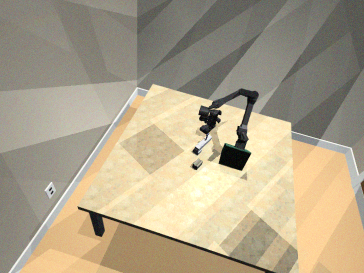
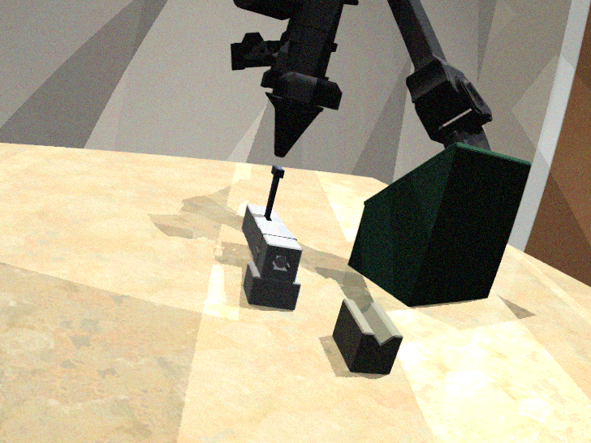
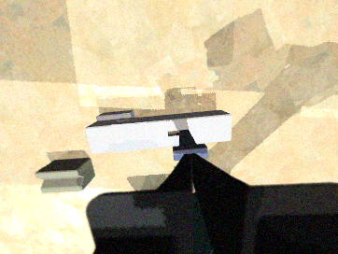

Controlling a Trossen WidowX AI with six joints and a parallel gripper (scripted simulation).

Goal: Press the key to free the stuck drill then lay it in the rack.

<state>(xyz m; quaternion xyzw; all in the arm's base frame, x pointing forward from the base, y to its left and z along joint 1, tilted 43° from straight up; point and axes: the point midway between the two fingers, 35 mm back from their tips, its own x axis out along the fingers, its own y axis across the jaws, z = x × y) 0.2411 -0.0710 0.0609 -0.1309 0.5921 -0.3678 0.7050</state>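
My gripper tip is now 50 mm above the dark key. Also, from my gripper tip: drill (20 mm ahead, 50 mm to the left, 90 mm below); then grey holder (10 mm ahead, 40 mm to the left, 100 mm below); then rack (220 mm to the left, 110 mm below).
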